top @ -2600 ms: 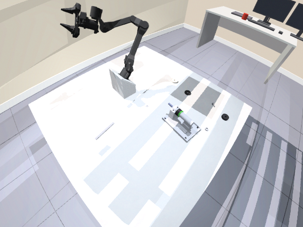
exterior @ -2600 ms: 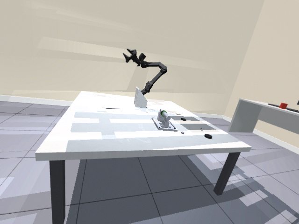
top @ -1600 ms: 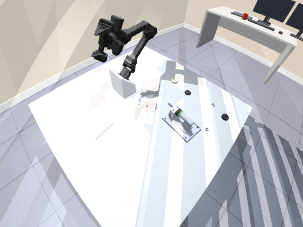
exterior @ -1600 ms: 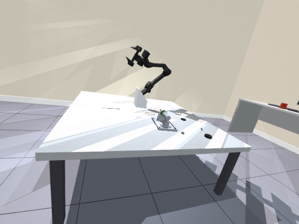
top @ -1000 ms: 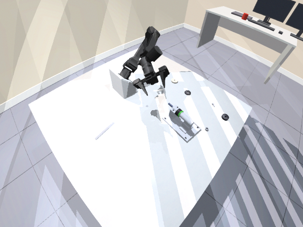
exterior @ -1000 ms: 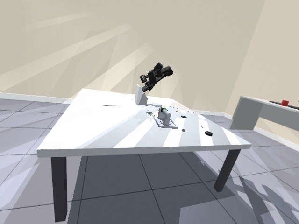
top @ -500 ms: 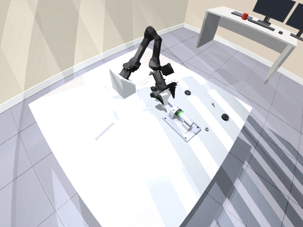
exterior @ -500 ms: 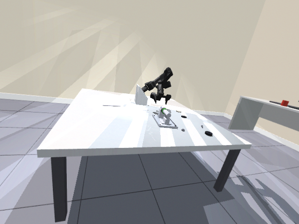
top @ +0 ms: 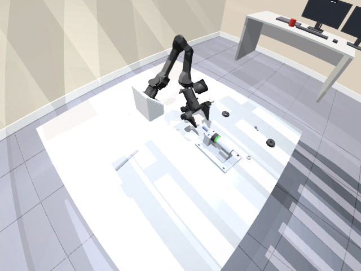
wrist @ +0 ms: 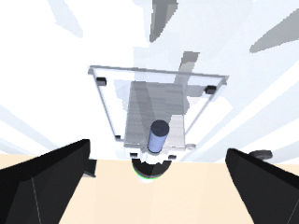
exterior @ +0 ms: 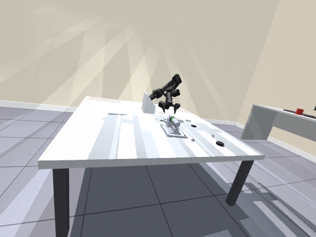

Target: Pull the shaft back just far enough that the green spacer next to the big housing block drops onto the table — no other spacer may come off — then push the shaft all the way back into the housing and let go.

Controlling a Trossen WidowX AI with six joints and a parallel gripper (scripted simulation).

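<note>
The shaft is 70 mm ahead of my gripper tip, 20 mm below it and 10 mm to the right of it. Also, from my gripper tip: green spacer 120 mm ahead, 20 mm to the right, 20 mm below; then black spacer 110 mm ahead, 20 mm to the right, 20 mm below; then thin white rod 400 mm to the right, 190 mm behind, 100 mm below.
</note>
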